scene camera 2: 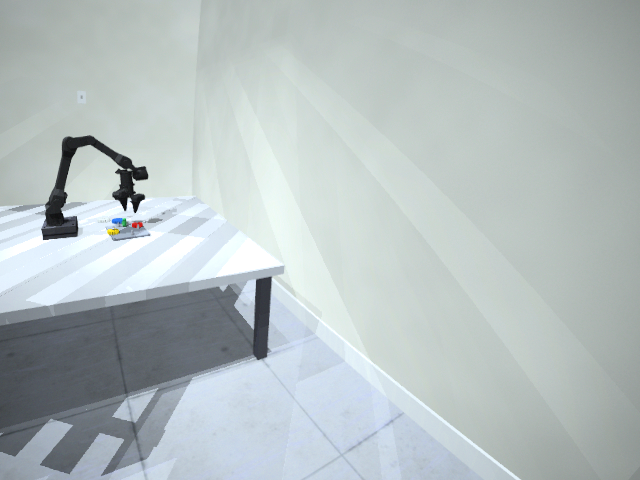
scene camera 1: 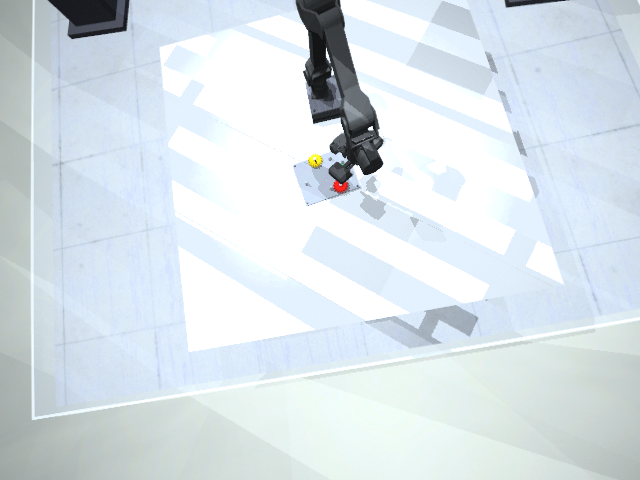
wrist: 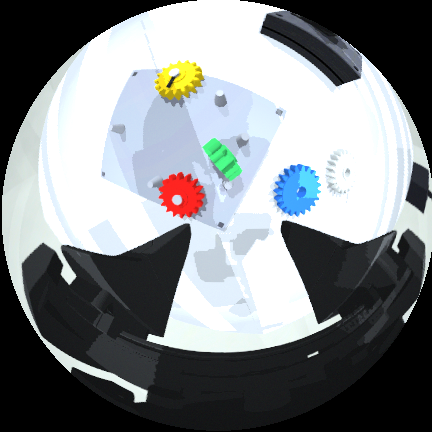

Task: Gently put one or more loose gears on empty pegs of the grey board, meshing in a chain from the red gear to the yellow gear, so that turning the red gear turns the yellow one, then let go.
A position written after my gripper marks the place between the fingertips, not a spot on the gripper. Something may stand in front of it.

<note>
My gripper [scene camera 1: 354, 169] is open and holds nothing. Also in view: a green gear [wrist: 221, 156]. On the table rests a blue gear [wrist: 300, 176]. Further things: a grey board [wrist: 161, 137] and a yellow gear [wrist: 190, 74].
My gripper shows as well in the wrist view [wrist: 236, 227]. Scene camera 1 misses the blue gear, which is hidden by my arm.
</note>
